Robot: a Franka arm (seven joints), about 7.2 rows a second.
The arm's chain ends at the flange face. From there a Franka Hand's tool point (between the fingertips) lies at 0.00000 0.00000 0.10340 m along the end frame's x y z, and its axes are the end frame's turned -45 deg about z.
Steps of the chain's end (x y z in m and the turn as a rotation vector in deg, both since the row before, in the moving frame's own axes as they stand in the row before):
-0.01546 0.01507 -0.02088 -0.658 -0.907 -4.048
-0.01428 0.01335 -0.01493 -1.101 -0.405 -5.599
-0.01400 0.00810 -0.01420 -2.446 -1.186 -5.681
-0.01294 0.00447 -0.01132 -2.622 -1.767 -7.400
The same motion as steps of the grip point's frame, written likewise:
-0.02359 -0.00052 -0.02090 0.176 -1.107 -4.048
-0.02141 0.00032 -0.01495 -0.492 -1.065 -5.599
-0.02017 -0.00234 -0.01432 -0.891 -2.568 -5.681
-0.01782 -0.00454 -0.01148 -0.605 -3.103 -7.400

